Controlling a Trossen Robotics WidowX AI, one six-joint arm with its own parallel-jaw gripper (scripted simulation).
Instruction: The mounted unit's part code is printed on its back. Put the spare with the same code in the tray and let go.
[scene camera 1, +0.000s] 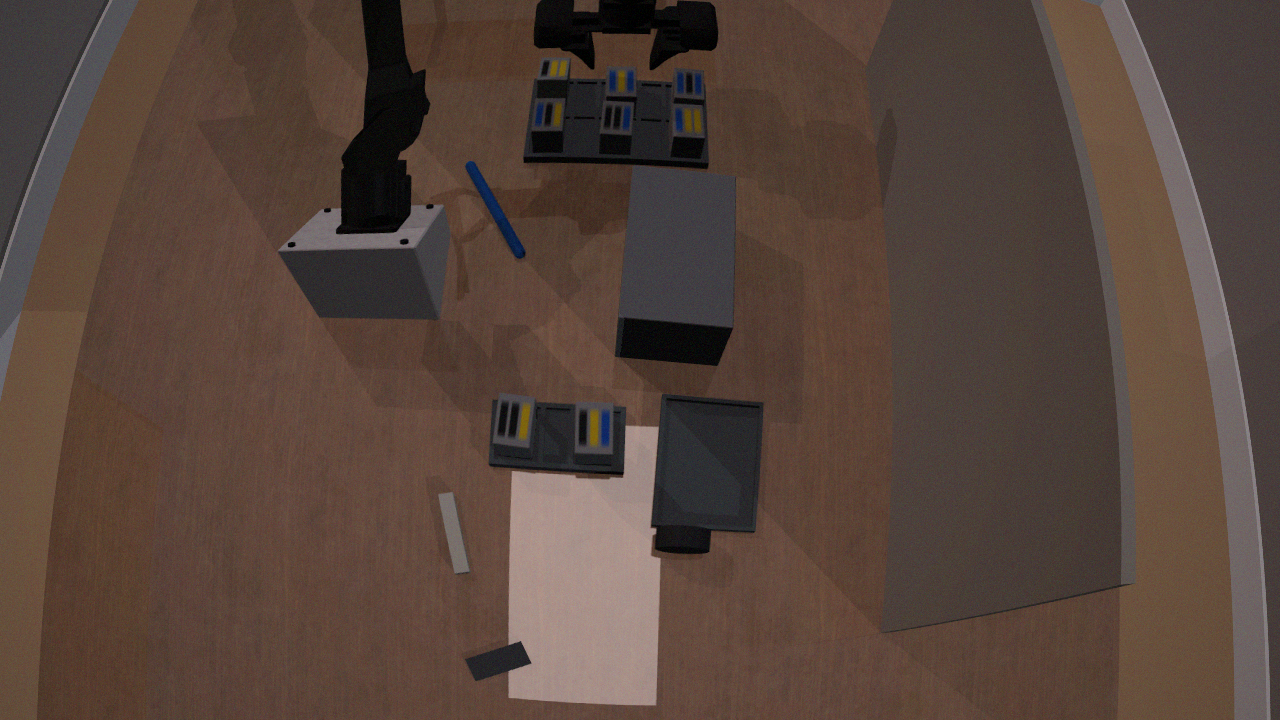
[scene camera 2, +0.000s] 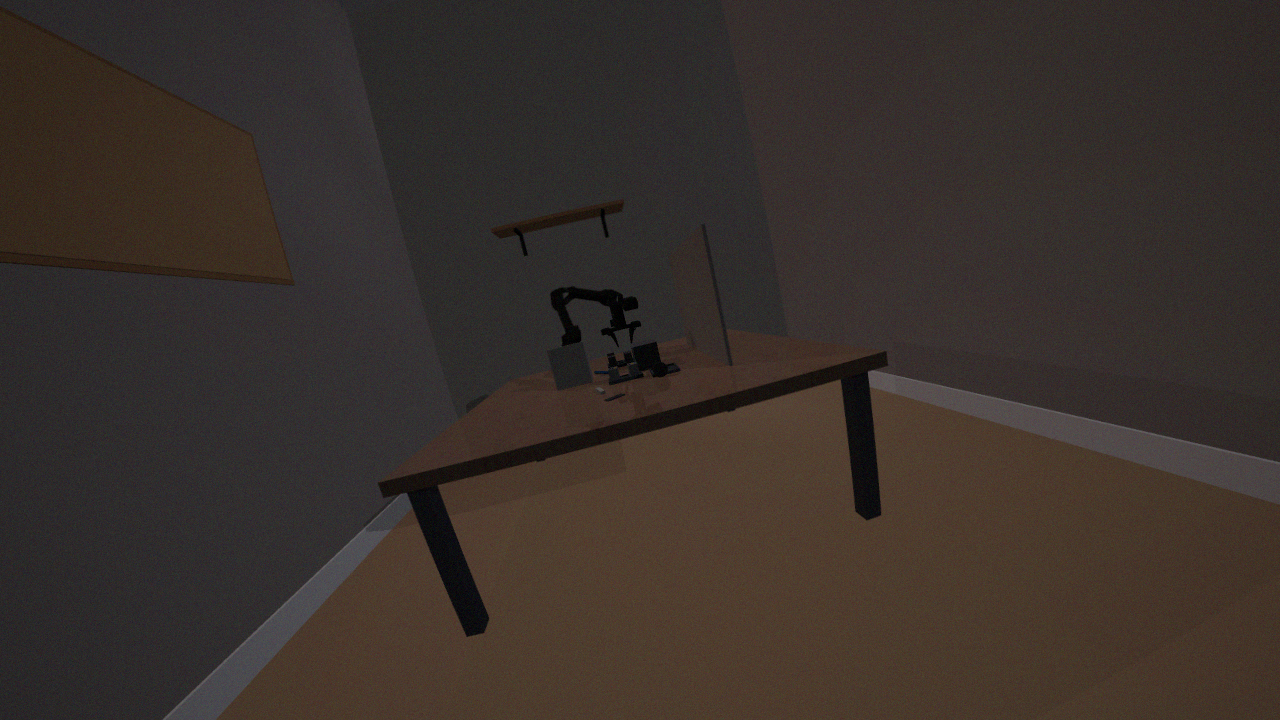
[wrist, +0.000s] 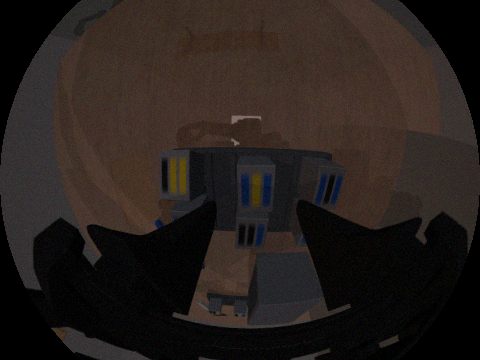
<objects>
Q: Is the gripper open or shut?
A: Open.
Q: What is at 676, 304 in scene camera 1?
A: A tall grey box.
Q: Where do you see the gripper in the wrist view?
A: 257, 206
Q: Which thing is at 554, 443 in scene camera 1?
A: A small rack.
</objects>
